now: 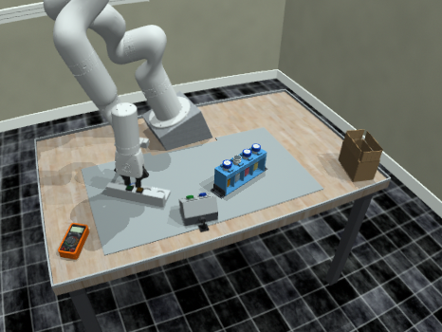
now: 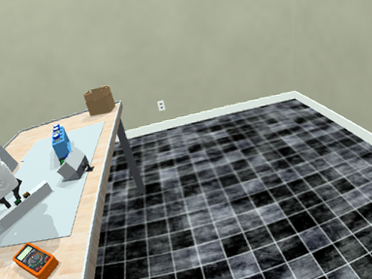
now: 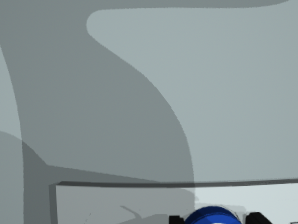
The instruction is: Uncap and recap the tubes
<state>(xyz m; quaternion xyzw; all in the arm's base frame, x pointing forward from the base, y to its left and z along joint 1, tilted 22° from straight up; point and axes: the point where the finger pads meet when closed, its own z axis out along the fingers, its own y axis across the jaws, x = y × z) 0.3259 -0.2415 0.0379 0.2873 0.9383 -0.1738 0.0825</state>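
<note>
Now: the blue-and-white cap 10 cm ahead of my hand, 33 cm to the left of it and 8 cm above it. Round my hand: green key: 17 cm ahead, 17 cm to the left, 3 cm above; blue key: 17 cm ahead, 21 cm to the left, 3 cm above; key housing: 19 cm ahead, 19 cm to the left, 2 cm above.
</note>
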